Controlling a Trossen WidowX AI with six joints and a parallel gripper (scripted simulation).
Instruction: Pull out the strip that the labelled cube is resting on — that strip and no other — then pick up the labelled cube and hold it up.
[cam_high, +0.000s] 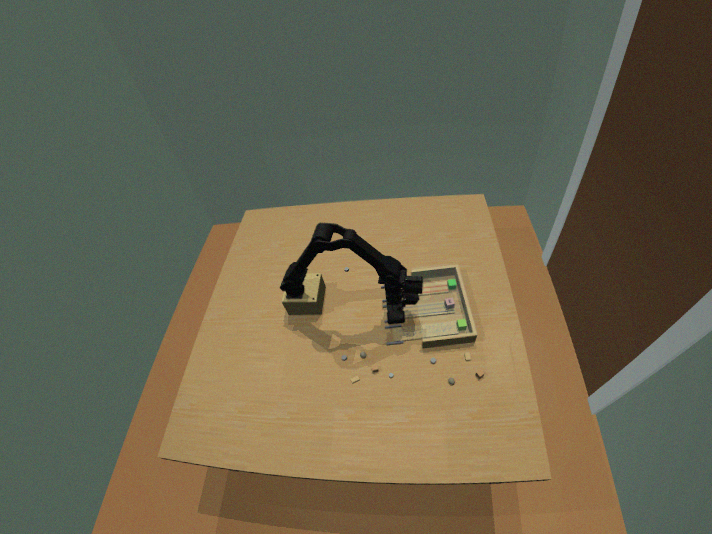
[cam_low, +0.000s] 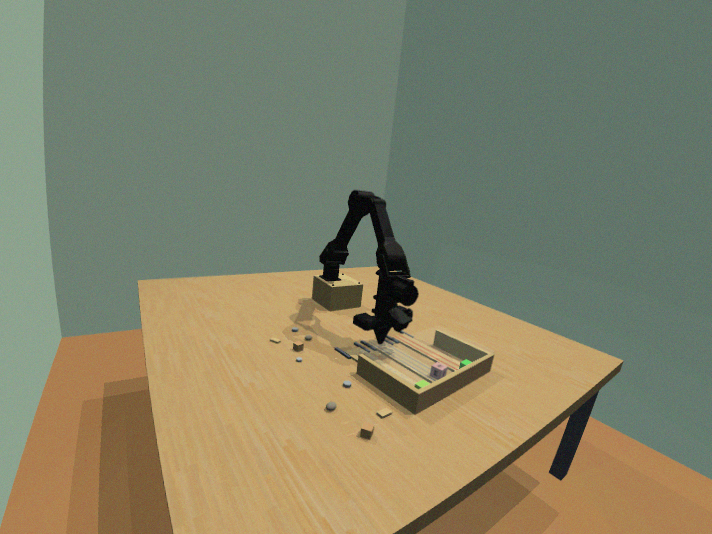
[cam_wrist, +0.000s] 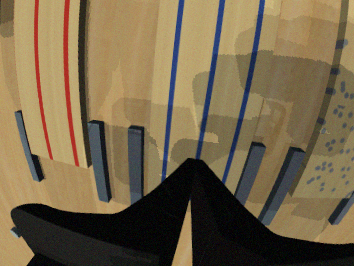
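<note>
Now: the pink labelled cube 210 mm ahead of my gripper tip, 20 mm to the left of it and 10 mm above it.
</note>
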